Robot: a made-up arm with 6 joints. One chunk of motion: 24 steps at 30 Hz.
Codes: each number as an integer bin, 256 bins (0 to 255) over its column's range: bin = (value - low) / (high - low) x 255, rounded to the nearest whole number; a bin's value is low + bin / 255 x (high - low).
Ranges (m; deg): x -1.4..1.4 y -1.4..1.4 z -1.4..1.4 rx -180..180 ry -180..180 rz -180..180
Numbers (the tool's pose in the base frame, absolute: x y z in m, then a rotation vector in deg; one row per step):
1: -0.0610 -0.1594 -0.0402 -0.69 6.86 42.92
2: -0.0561 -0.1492 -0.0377 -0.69 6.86 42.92
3: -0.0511 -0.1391 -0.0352 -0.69 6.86 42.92
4: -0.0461 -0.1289 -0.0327 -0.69 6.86 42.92
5: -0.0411 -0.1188 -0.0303 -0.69 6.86 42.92
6: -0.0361 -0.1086 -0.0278 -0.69 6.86 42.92
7: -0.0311 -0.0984 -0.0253 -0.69 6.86 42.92
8: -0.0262 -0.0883 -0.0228 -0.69 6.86 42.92
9: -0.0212 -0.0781 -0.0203 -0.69 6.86 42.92
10: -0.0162 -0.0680 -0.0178 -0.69 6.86 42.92
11: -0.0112 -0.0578 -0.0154 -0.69 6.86 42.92
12: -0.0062 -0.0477 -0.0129 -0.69 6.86 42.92
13: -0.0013 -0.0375 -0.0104 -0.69 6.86 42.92
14: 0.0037 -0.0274 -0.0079 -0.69 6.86 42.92
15: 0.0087 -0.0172 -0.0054 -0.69 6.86 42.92
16: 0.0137 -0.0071 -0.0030 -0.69 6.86 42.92
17: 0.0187 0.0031 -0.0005 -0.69 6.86 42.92
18: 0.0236 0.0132 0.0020 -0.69 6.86 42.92
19: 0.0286 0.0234 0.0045 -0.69 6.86 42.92
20: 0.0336 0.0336 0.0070 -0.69 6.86 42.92
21: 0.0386 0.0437 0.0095 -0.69 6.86 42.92
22: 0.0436 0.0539 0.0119 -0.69 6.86 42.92
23: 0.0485 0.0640 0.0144 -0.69 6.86 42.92
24: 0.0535 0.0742 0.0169 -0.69 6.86 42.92
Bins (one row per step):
1: 122 113 124 127 132 158
2: 122 114 124 127 132 158
3: 123 115 124 127 132 158
4: 123 116 125 127 132 158
5: 124 117 125 127 132 158
6: 124 118 125 127 132 158
7: 125 119 125 127 132 158
8: 125 119 125 127 132 158
9: 126 120 126 127 132 158
10: 126 121 126 127 132 158
11: 126 122 126 127 132 158
12: 127 123 126 127 132 158
13: 127 124 127 127 132 158
14: 128 125 127 127 132 158
15: 128 126 127 127 132 158
16: 129 127 127 127 132 158
17: 129 128 127 127 132 158
18: 130 129 128 127 132 158
19: 130 130 128 127 132 158
20: 131 131 128 127 132 158
21: 131 131 128 127 132 158
22: 131 132 129 127 132 158
23: 132 133 129 127 132 158
24: 132 134 129 127 132 158

